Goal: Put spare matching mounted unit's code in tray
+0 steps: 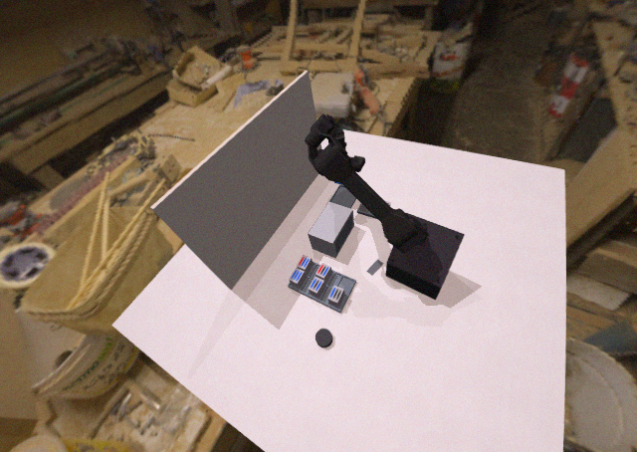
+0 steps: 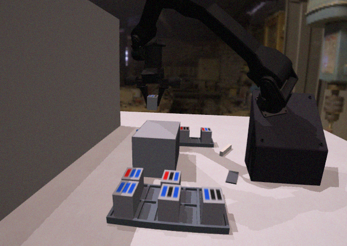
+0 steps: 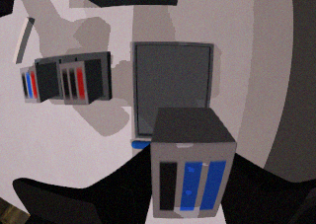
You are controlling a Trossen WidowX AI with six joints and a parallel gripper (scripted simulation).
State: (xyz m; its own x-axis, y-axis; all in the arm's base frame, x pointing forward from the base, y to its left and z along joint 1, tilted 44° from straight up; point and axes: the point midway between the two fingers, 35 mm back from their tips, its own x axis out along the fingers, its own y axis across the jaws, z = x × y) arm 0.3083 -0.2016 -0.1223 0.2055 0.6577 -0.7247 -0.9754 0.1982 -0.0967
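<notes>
The small holder lies 15 cm behind my gripper tip, 4 cm to the left of it and 11 cm below it. The rest, counted from my gripper tip: grey mounted unit 3 cm behind, 21 cm to the left, 7 cm below; then grey wall panel 21 cm ahead, 17 cm to the left, 10 cm above; then black disc 13 cm behind, 56 cm to the left, 11 cm below.
</notes>
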